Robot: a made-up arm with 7 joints.
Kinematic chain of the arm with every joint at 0, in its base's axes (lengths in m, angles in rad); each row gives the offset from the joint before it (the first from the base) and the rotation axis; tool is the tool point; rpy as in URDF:
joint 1: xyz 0 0 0.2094 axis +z
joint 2: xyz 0 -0.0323 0.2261 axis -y
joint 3: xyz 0 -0.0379 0.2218 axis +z
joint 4: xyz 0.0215 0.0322 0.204 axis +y
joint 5: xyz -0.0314 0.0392 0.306 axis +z
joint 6: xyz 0 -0.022 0.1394 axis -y
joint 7: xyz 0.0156 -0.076 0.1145 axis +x
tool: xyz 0 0 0 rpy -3.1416 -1.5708 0
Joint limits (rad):
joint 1: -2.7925..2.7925
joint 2: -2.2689..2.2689
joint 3: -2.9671..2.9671
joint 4: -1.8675..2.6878
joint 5: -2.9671..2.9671
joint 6: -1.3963..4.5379
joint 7: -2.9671..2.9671
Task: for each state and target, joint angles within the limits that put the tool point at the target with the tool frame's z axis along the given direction. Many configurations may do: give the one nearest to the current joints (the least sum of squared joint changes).
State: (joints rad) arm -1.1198 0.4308 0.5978 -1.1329 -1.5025 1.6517 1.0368
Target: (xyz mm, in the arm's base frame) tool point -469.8 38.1 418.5 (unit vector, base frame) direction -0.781 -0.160 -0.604
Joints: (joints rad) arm -0.7177 0.5222 0.9547 -1.7969 -1.2810 1.8037 1.0368
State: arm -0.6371 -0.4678 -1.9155 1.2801 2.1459 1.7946 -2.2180
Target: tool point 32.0 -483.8 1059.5 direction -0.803 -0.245 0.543
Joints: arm -0.5922 -0.4615 -1.9313 0.5491 2.5126 2.4158 -2.2180
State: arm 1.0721 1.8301 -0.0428 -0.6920 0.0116 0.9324 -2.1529
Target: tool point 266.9 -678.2 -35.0 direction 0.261 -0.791 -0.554
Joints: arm 1.5797 1.8848 0.7723 -0.3557 -0.4215 1.6069 -2.1528
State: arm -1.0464 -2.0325 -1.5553 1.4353 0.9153 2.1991 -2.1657
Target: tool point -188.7 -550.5 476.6 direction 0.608 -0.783 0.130
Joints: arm -1.2673 -1.9751 -2.2022 1.5633 0.6385 3.1288 -2.1657
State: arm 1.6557 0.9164 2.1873 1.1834 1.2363 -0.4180 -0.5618
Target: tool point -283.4 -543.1 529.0 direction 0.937 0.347 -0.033
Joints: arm 1.4808 0.5869 2.2485 1.4250 1.1641 -1.2368 -0.5618
